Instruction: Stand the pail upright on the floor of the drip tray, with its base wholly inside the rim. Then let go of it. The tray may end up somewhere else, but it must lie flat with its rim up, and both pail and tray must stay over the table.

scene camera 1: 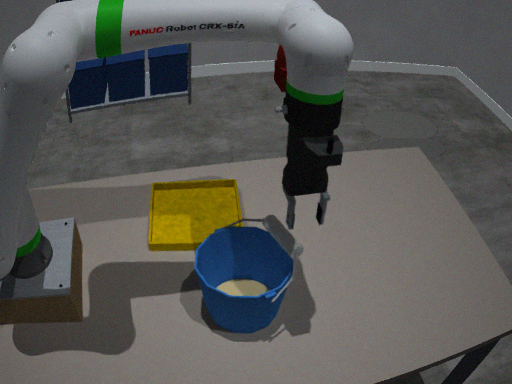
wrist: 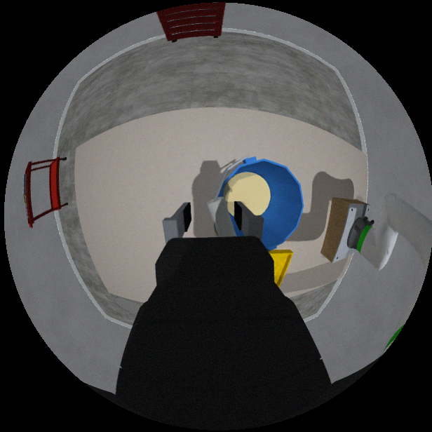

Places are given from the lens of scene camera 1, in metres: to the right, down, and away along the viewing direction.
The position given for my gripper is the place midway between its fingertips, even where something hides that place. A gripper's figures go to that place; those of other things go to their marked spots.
my gripper point(scene camera 1: 304, 223): 0.09, 0.06, 0.89
blue pail point(scene camera 1: 240, 270): -0.04, 0.18, 1.09
yellow drip tray point(scene camera 1: 183, 214): -0.19, 0.06, 1.28
The marked spots on the yellow drip tray and the blue pail are 0.27 m apart.
